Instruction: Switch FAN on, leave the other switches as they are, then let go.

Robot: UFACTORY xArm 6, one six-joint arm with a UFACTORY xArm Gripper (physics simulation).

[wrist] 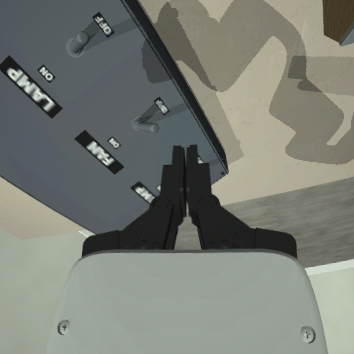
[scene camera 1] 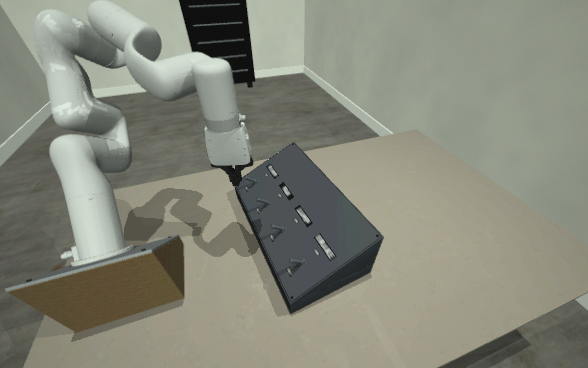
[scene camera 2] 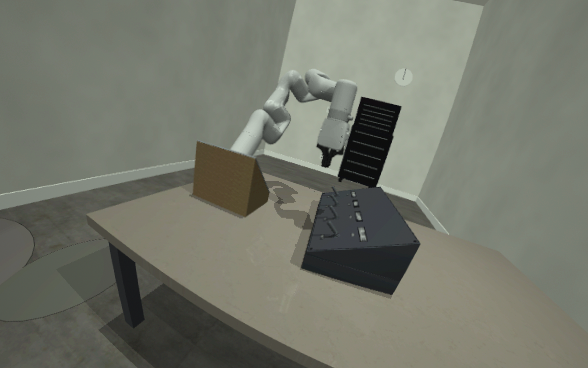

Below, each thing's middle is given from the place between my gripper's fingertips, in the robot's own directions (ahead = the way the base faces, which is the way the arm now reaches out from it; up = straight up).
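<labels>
Dark sloped switch panel [scene camera 1: 338,245]: 160 mm ahead of my hand, 20 mm to the right of it, 150 mm below it.
</labels>
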